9 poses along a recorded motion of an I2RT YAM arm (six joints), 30 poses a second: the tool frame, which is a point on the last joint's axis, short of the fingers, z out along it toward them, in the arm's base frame.
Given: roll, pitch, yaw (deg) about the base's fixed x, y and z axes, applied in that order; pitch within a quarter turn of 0, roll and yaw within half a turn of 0; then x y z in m.
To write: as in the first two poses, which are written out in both.
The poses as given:
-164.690, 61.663, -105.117, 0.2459, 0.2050, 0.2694
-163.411, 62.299, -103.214, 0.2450, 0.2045, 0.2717
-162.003, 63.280, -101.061, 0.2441, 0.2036, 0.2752
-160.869, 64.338, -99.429, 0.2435, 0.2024, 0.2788
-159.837, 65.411, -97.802, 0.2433, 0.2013, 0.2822
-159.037, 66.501, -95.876, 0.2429, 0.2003, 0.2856
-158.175, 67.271, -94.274, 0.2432, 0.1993, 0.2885
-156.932, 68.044, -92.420, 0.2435, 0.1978, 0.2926
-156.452, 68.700, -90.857, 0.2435, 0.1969, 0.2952
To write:
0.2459, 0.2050, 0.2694, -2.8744, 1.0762, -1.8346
0.2450, 0.2045, 0.2717, -2.8521, 1.0873, -1.8014
0.2441, 0.2036, 0.2752, -2.8275, 1.1044, -1.7638
0.2435, 0.2024, 0.2788, -2.8077, 1.1229, -1.7354
0.2433, 0.2013, 0.2822, -2.7897, 1.1416, -1.7070
0.2429, 0.2003, 0.2856, -2.7757, 1.1607, -1.6734
0.2432, 0.1993, 0.2885, -2.7607, 1.1741, -1.6454
0.2435, 0.1978, 0.2926, -2.7390, 1.1876, -1.6130
0.2435, 0.1969, 0.2952, -2.7306, 1.1990, -1.5858

